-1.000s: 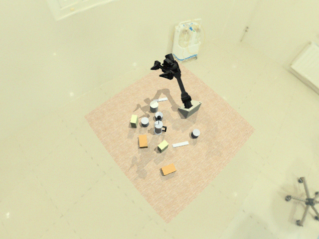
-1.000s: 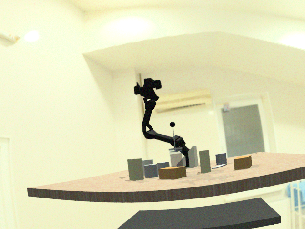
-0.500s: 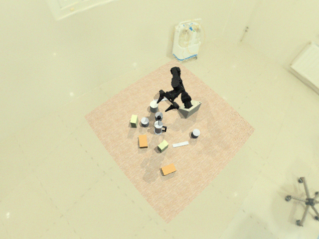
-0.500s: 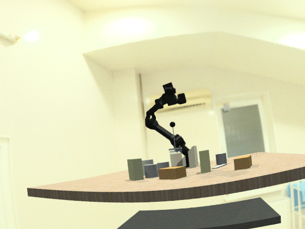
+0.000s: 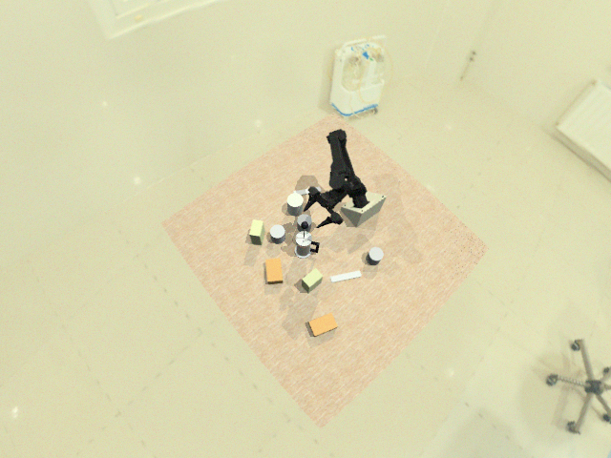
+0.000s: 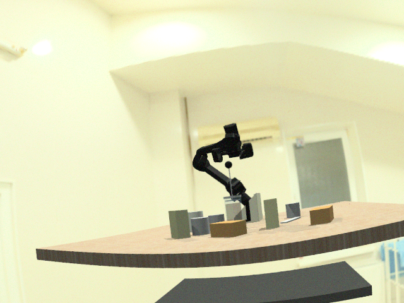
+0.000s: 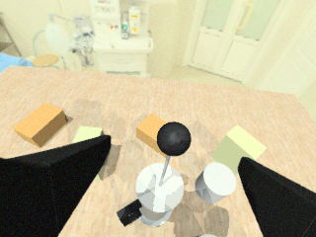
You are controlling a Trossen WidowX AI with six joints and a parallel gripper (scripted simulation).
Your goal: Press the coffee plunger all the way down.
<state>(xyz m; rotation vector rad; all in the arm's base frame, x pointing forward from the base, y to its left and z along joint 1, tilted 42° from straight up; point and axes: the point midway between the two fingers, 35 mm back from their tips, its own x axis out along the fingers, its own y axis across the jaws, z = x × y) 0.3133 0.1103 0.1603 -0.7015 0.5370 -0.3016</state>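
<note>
Right now my gripper tip is 16 cm above the coffee press, 2 cm short of it and 1 cm to the right of it.
</note>
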